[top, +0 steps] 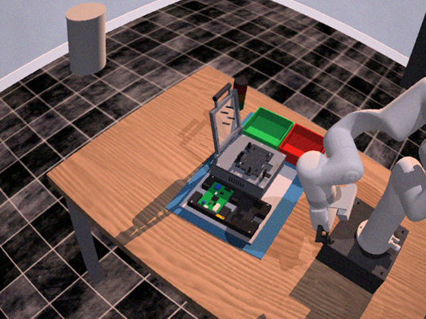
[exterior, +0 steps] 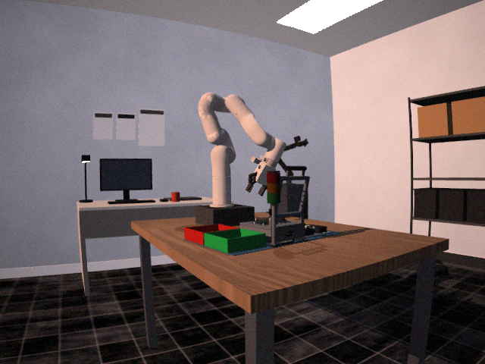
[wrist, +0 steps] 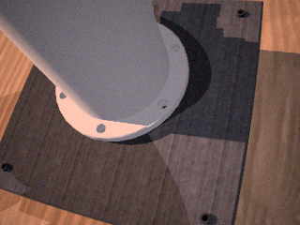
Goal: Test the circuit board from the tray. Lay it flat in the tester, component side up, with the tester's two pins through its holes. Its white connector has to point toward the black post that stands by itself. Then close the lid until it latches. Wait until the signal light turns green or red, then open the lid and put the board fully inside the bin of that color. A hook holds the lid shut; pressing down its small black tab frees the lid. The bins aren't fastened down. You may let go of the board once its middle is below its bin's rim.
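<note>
My hand is 36 cm short of the green circuit board, 1 cm to the right of it and 14 cm above it. From my hand the other things lie so: black block 27 cm ahead, 11 cm to the right, 7 cm below; red bin 25 cm ahead, 37 cm to the right, 15 cm below; clear lid 46 cm ahead, 15 cm to the right, 2 cm above.
</note>
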